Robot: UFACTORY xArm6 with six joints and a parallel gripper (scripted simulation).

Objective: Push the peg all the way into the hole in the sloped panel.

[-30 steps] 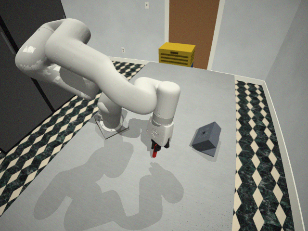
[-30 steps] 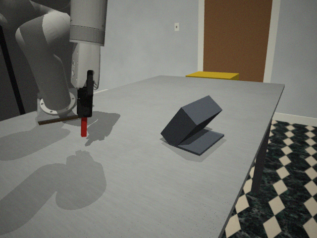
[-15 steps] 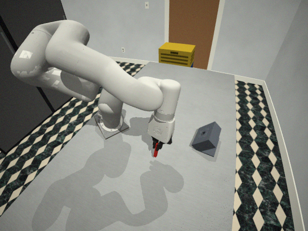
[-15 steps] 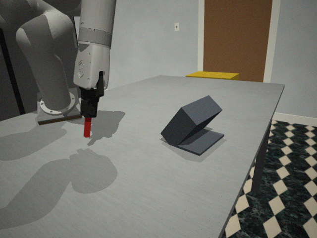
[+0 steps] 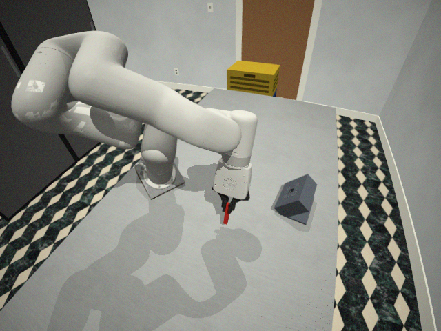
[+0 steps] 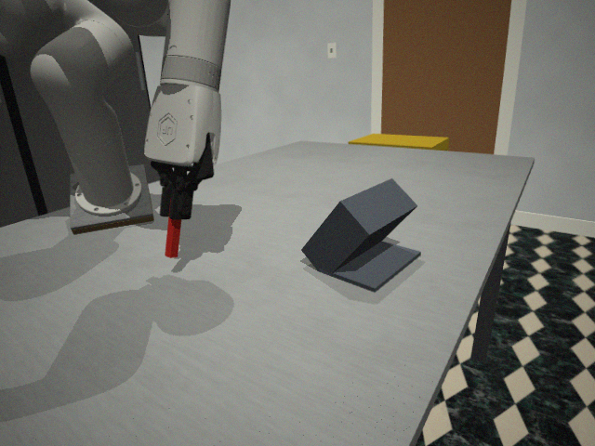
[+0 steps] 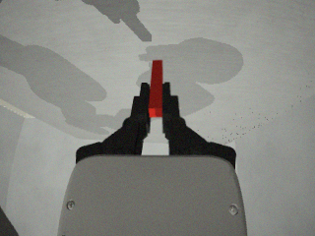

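Right now the red peg is 10 mm to the right of my hand and 30 mm below it. The rest, counted from my hand: grey base plate (230 mm ahead, 140 mm to the left, 100 mm below).
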